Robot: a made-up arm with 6 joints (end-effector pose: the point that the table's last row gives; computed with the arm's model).
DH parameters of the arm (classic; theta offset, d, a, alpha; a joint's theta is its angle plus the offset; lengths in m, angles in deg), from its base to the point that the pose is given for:
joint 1: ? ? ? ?
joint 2: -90 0 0.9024 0
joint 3: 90 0.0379 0 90
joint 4: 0 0.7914 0 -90
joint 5: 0 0 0 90
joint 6: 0 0.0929 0 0
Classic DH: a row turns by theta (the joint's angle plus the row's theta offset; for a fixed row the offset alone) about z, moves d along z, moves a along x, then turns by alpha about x.
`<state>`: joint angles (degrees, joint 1 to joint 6).
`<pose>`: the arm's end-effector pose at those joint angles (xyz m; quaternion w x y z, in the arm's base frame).
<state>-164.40 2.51 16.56 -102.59 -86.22 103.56</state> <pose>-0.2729 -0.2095 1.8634 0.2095 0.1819 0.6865 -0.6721</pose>
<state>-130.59 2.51 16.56 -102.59 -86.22 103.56</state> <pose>-0.1102 -0.3259 1.8634 0.3959 -0.0256 0.7097 -0.5821</pose>
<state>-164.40 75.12 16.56 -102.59 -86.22 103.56</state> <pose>-1.5727 -0.5724 0.4029 0.5314 0.5632 0.5408 -0.3286</pose>
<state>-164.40 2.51 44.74 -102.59 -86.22 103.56</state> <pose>-0.5808 -0.2954 1.6428 0.3523 0.3477 0.6607 -0.5643</pose>
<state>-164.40 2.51 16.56 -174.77 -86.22 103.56</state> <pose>-0.3606 -0.1488 1.8398 0.2741 -0.5332 -0.5889 0.5419</pose>
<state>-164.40 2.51 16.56 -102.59 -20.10 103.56</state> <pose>-0.3023 -0.1561 1.9444 0.1669 0.1776 0.1921 -0.9506</pose>
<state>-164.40 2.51 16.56 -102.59 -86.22 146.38</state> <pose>-0.2729 -0.2095 1.8634 0.4404 0.4200 0.5727 -0.5492</pose>
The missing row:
joint 1: 0 0.2147 0 -90
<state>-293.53 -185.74 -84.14 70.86 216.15 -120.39</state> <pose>0.3348 0.7341 -0.6667 0.5286 0.3366 0.5377 -0.5640</pose>
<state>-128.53 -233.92 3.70 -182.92 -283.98 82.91</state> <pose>-0.8466 -1.1313 -0.7683 0.3404 -0.0985 -0.4418 0.8241</pose>
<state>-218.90 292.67 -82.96 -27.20 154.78 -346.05</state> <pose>0.9322 -0.7777 -0.0344 0.0061 0.0142 0.1141 0.9934</pose>
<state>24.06 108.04 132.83 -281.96 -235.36 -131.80</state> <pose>0.1414 0.1865 -0.4105 0.1890 -0.1483 -0.5150 -0.8229</pose>
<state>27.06 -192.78 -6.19 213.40 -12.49 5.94</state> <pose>0.3967 0.2576 -1.5050 0.0901 -0.9908 0.0967 -0.0298</pose>
